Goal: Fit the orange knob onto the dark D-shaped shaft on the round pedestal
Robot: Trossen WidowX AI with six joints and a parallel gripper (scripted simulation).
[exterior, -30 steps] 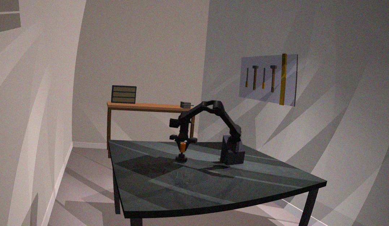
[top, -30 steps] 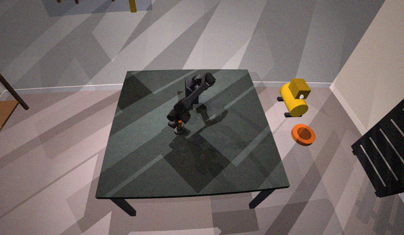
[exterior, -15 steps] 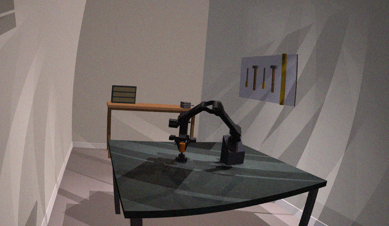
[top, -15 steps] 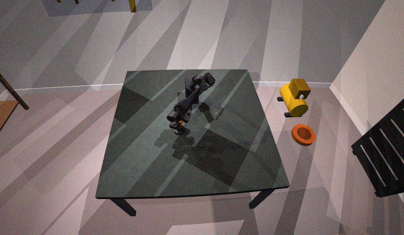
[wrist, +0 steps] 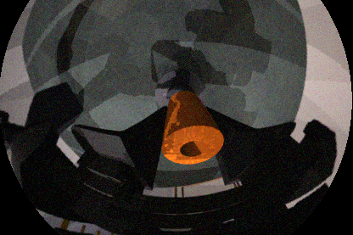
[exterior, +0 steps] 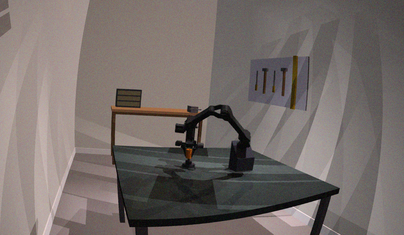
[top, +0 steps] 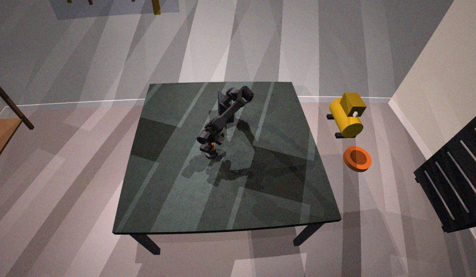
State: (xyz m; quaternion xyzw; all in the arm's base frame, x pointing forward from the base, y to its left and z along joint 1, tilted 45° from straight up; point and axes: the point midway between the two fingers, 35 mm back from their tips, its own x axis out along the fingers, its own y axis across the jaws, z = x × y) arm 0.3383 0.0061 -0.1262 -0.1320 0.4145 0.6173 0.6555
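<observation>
The round pedestal lies 40 mm below my gripper tip. Also, from my gripper tip: orange knob 20 mm above.
</observation>
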